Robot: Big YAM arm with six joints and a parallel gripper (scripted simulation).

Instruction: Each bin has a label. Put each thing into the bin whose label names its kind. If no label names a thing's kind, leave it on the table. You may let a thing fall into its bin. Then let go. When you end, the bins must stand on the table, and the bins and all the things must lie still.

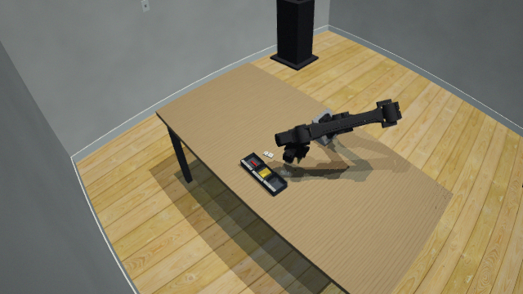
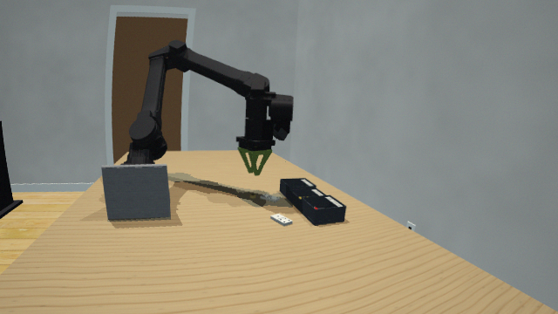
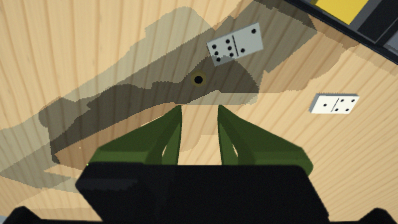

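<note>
Right now my hand is 70 mm above the small nut. Round my hand: yellow block: 120 mm ahead, 90 mm to the right, 70 mm below; then long black bin: 130 mm ahead, 90 mm to the right, 60 mm below; then red battery: 170 mm to the right, 110 mm ahead, 70 mm below.
</note>
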